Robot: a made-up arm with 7 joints. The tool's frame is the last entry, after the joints.
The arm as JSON. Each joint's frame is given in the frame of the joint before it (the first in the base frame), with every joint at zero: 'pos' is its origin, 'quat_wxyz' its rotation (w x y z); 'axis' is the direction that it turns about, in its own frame. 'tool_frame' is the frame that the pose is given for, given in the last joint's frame.
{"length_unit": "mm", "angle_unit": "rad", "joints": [
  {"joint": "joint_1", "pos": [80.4, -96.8, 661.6], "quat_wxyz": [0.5, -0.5, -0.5, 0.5], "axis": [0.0, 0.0, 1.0]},
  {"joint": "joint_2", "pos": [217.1, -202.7, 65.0], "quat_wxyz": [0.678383, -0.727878, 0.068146, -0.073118], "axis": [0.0, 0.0, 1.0]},
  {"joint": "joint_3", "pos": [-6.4, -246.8, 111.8], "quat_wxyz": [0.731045, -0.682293, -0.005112, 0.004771], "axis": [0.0, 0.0, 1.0]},
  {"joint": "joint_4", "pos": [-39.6, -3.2, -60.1], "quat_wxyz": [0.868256, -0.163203, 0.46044, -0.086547], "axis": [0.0, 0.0, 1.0]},
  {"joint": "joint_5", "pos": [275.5, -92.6, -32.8], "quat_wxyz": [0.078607, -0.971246, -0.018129, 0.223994], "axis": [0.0, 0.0, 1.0]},
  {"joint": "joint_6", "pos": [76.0, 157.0, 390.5], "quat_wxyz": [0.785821, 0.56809, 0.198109, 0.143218], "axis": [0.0, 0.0, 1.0]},
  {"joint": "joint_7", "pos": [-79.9, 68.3, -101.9], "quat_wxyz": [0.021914, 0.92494, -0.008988, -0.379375], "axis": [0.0, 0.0, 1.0]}
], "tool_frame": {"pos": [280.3, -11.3, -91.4], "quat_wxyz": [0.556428, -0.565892, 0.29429, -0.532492]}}
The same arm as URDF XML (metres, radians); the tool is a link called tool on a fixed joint. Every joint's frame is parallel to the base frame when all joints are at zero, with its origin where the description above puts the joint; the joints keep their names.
<robot name="arm">
<link name="base_link"/>
<link name="link1"/>
<link name="link2"/>
<link name="link3"/>
<link name="link4"/>
<link name="link5"/>
<link name="link6"/>
<link name="link7"/>
<link name="tool"/>
<joint name="joint_1" type="continuous"><parent link="base_link"/><child link="link1"/><origin xyz="0.0804 -0.0968 0.6616" rpy="0.0000 0.0000 0.0000"/><axis xyz="-1 0 0"/></joint>
<joint name="joint_2" type="continuous"><parent link="link1"/><child link="link2"/><origin xyz="-0.0650 0.2171 0.2027" rpy="0.0000 0.0000 0.0000"/><axis xyz="0.0689 0.198899 -0.977595"/></joint>
<joint name="joint_3" type="continuous"><parent link="link2"/><child link="link3"/><origin xyz="-0.2384 0.0160 -0.1279" rpy="0.0000 0.0000 0.0000"/><axis xyz="1 0 0"/></joint>
<joint name="joint_4" type="continuous"><parent link="link3"/><child link="link4"/><origin xyz="-0.0601 -0.0382 -0.0110" rpy="0.0000 0.0000 0.0000"/><axis xyz="0.52272 0.770929 0.363914"/></joint>
<joint name="joint_5" type="continuous"><parent link="link4"/><child link="link5"/><origin xyz="-0.1960 0.1598 -0.1470" rpy="0.0000 0.0000 0.0000"/><axis xyz="-0.178501 -0.977704 -0.1106"/></joint>
<joint name="joint_6" type="continuous"><parent link="link5"/><child link="link6"/><origin xyz="-0.0985 -0.3573 -0.2135" rpy="0.0000 0.0000 0.0000"/><axis xyz="-0.726598 -0.223199 0.649798"/></joint>
<joint name="joint_7" type="continuous"><parent link="link6"/><child link="link7"/><origin xyz="0.1228 -0.0673 -0.0426" rpy="0.0000 0.0000 0.0000"/><axis xyz="0.998438 -0.055802 0.0028"/></joint>
<joint name="tool_joint" type="fixed"><parent link="link7"/><child link="tool"/><origin xyz="-0.0843 0.1170 -0.2574" rpy="-2.7041 0.6903 -1.2592"/></joint>
</robot>

